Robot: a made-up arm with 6 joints.
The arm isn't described. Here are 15 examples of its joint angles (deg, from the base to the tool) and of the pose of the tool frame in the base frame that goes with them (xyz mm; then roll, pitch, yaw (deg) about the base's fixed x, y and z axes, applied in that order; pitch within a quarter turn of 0, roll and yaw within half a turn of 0).
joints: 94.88 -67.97 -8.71 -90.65 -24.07 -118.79
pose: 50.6 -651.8 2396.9 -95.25 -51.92 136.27
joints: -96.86 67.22 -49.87 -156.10 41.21 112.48
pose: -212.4 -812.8 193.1 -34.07 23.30 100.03
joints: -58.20 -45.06 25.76 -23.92 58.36 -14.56
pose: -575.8 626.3 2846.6 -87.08 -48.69 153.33
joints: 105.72 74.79 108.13 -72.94 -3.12 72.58
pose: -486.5 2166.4 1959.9 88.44 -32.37 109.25
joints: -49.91 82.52 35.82 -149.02 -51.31 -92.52
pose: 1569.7 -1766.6 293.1 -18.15 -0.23 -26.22
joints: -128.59 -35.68 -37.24 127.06 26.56 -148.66
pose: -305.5 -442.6 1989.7 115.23 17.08 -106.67
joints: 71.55 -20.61 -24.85 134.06 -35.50 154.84
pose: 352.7 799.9 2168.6 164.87 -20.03 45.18
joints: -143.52 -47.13 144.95 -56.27 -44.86 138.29
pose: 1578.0 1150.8 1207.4 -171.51 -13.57 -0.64
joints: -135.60 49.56 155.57 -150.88 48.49 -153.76
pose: -542.1 -375.1 2660.7 77.24 -54.83 -174.85
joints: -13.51 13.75 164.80 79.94 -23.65 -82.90
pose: -766.3 112.4 2336.8 -100.70 -30.31 -166.28
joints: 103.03 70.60 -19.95 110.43 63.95 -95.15
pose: -479.9 1466.2 64.2 -174.28 25.86 -146.29
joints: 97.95 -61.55 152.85 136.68 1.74 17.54
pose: 214.9 -1878.9 546.9 114.99 33.13 -83.48
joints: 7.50 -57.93 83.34 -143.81 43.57 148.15
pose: -1922.1 -377.3 2087.8 -145.05 -62.53 -110.59
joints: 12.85 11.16 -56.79 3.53 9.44 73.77
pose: 1114.2 223.9 1052.0 13.69 58.52 13.96
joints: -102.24 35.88 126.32 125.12 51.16 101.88
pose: -43.9 -706.5 2900.3 167.66 -39.09 -47.07
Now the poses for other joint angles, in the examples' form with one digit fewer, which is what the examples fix.
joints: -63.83 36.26 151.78 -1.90 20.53 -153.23
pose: -25 -63 2730 64.4 -44.0 117.1
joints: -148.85 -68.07 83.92 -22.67 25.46 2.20
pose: 1890 1322 1499 -72.2 -4.2 40.7
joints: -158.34 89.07 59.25 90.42 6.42 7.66
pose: -2354 -981 423 -4.4 29.7 -150.9
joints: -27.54 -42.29 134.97 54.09 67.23 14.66
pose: -1576 947 1387 -176.2 31.4 91.4
